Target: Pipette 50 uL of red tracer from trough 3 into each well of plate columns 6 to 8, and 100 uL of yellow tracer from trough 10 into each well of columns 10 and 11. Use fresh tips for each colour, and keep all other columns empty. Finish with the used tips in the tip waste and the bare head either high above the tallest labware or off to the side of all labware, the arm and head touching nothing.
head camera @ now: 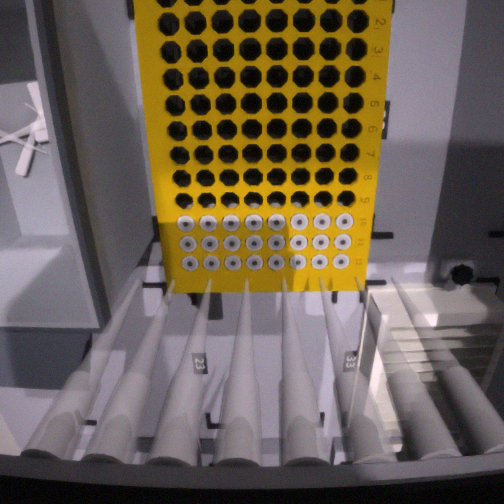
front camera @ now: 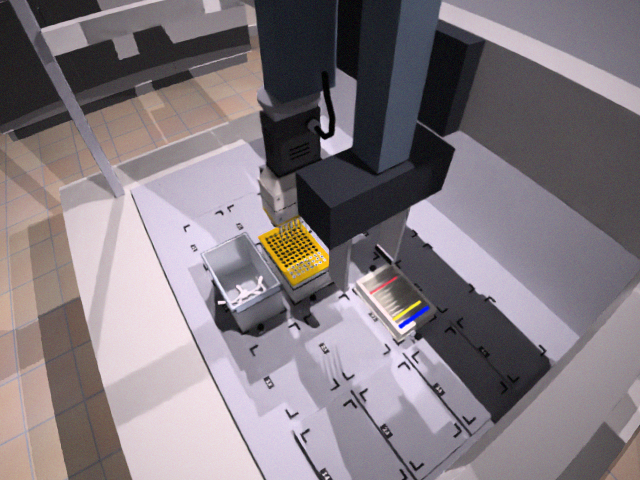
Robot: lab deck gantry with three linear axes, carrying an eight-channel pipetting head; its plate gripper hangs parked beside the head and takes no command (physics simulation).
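The pipetting head (front camera: 279,193) stands behind the tip rack in the front view. It carries fresh-looking tips (front camera: 290,225) (head camera: 245,360), with no colour visible in them. The yellow tip rack (front camera: 295,280) (head camera: 265,284) has tips in rows 10 to 12; rows 2 to 9 are empty. The tip waste (front camera: 261,308) (head camera: 100,175) holds used tips (front camera: 248,293) (head camera: 32,130). The trough block (front camera: 379,315) (head camera: 435,300) shows red (front camera: 383,285) and yellow (front camera: 406,310) troughs. The parked plate gripper (front camera: 364,271) is open, its fingers apart. The plate does not show.
A blue trough (front camera: 414,317) lies beside the yellow one. The gripper's dark crossbar (front camera: 379,191) hangs beside the head. Deck walls stand at the back and right in the front view. The waste and tip rack stand close side by side.
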